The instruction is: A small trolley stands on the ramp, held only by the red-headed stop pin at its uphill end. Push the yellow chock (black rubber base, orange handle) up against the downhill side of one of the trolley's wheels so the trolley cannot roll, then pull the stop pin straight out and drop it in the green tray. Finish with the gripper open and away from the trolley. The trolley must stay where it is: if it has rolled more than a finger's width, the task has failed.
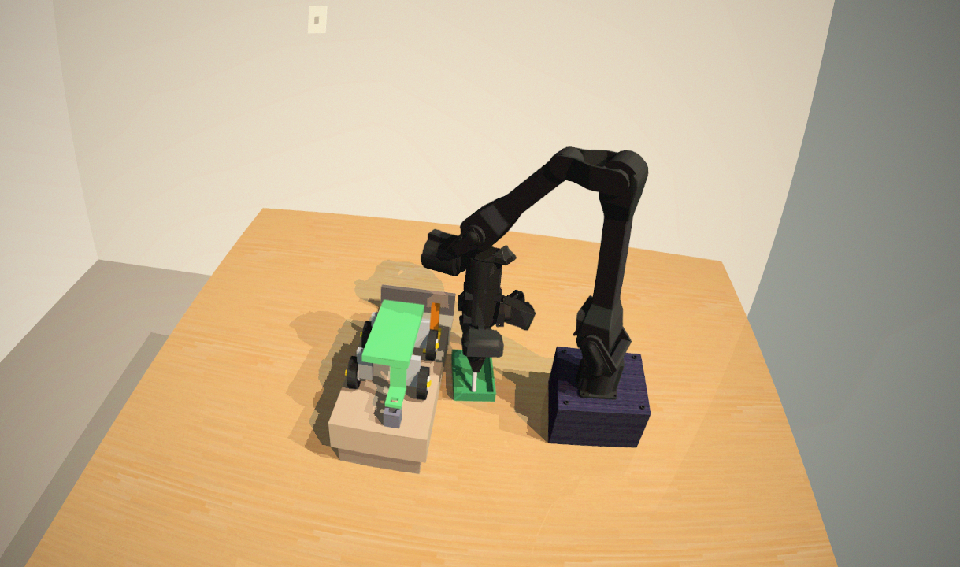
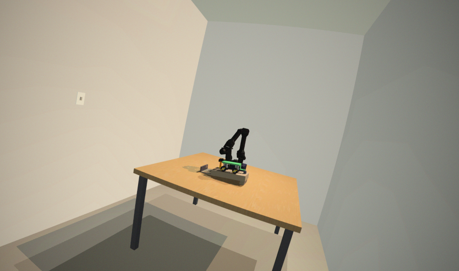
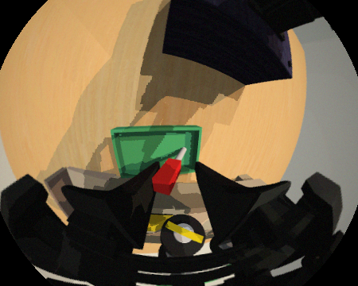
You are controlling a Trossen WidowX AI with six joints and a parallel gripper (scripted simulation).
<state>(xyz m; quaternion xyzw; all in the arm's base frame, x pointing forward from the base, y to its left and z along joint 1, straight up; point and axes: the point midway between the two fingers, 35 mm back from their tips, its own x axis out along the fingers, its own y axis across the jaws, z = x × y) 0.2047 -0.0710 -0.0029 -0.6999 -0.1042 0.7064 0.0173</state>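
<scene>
The green tray is 2 cm to the right of my gripper tip and 6 cm below it. From my gripper tip the other things lie so: yellow chock (8 cm ahead, 4 cm to the right, 3 cm above); red-headed stop pin (right at my gripper tip); green-topped trolley (13 cm ahead, 6 cm to the left, 6 cm above).
</scene>
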